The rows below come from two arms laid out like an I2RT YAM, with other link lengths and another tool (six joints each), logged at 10 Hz.
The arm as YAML. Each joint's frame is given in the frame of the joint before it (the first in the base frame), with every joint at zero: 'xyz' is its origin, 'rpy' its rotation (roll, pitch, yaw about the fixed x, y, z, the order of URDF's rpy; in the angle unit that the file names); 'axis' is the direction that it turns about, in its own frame. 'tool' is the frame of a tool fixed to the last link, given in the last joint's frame.
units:
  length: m
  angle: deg
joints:
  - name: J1
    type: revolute
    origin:
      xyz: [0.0, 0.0, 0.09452]
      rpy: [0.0, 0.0, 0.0]
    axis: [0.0, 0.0, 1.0]
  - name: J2
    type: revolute
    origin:
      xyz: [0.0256, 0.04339, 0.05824]
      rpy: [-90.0, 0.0, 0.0]
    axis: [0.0, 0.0, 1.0]
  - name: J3
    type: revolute
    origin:
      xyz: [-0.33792, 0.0, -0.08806]
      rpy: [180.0, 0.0, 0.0]
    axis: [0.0, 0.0, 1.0]
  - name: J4
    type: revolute
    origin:
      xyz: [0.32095, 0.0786, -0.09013]
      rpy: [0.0, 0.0, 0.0]
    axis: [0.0, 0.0, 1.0]
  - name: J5
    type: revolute
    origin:
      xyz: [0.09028, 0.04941, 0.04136]
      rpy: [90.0, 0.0, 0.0]
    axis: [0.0, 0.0, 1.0]
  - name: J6
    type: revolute
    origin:
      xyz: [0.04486, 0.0, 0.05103]
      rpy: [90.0, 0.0, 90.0]
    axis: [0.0, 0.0, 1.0]
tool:
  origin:
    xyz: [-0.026, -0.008, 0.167]
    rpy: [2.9, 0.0, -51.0]
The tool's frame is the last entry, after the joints.
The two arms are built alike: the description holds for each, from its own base.
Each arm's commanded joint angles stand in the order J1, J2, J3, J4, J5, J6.
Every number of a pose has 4 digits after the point.
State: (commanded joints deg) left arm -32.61 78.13 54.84 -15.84 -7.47 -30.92; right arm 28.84 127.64 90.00 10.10 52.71 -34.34
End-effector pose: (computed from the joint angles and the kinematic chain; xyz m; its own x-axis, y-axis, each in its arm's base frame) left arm 0.4584 -0.2246 0.2351 0.4632 -0.4618 0.7565 -0.4827 -0.8473 -0.2217; right arm 0.7216 0.2276 0.1674 0.3772 0.1515 0.9136 -0.3138 -0.9072 0.2800
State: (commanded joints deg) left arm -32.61 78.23 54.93 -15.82 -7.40 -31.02; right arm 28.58 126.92 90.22 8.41 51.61 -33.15
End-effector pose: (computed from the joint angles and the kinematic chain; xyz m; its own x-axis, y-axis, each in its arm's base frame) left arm 0.4588 -0.2252 0.2351 0.4638 -0.4602 0.7570 -0.4827 -0.8478 -0.2196; right arm 0.7213 0.2270 0.1712 0.3825 0.1363 0.9138 -0.3061 -0.9145 0.2645
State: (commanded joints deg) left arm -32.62 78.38 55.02 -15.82 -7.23 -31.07; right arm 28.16 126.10 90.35 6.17 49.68 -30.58
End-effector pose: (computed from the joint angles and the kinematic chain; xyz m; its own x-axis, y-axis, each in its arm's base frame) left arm 0.4590 -0.2261 0.2346 0.4646 -0.4598 0.7568 -0.4848 -0.8472 -0.2172; right arm 0.7208 0.2267 0.1730 0.3896 0.1011 0.9154 -0.2962 -0.9274 0.2285
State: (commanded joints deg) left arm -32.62 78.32 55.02 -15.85 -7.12 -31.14; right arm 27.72 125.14 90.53 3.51 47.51 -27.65
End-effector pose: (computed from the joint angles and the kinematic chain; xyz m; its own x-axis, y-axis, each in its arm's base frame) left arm 0.4587 -0.2264 0.2349 0.4647 -0.4585 0.7575 -0.4856 -0.8473 -0.2150; right arm 0.7194 0.2266 0.1751 0.4001 0.0601 0.9145 -0.2863 -0.9397 0.1870
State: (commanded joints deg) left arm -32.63 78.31 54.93 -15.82 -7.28 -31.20; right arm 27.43 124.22 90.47 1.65 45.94 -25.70
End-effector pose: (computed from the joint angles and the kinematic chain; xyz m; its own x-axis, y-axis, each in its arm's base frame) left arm 0.4586 -0.2258 0.2343 0.4660 -0.4582 0.7569 -0.4833 -0.8484 -0.2160; right arm 0.7171 0.2264 0.1779 0.4084 0.0317 0.9123 -0.2790 -0.9472 0.1578
